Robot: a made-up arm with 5 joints.
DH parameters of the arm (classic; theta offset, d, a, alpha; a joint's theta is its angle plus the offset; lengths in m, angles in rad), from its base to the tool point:
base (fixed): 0 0.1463 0 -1.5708
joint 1: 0 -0.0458 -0.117 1.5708
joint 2: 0 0.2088 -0.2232 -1.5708
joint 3: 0 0.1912 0.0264 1.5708
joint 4: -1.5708 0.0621 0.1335 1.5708
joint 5: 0 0.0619 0.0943 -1.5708
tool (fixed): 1.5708 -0.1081 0 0
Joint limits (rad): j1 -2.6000..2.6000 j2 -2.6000..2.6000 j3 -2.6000..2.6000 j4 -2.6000..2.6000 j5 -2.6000..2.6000
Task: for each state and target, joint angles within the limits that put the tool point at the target. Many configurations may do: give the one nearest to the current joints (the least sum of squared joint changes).
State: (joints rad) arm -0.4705 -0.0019 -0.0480 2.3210 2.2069
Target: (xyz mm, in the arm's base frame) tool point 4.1 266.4 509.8
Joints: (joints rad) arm 0.0727 -0.3071 0.1591 2.5492 1.9073
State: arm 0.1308 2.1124 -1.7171 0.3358 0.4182
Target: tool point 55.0 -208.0 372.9
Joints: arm 0.0295 2.0345 -1.7096 0.2049 0.3522
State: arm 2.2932 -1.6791 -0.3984 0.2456 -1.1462
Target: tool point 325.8 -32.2 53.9
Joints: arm 1.9316 -2.0369 -0.9387 1.2788 -0.1947
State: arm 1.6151 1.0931 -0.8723 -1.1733 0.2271
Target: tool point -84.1 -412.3 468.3
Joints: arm 1.1994 1.4223 -0.7821 -1.2121 0.4027
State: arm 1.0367 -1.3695 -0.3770 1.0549 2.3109
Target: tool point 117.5 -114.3 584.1
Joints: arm 0.1904 -2.2416 -0.2815 1.7123 1.8516
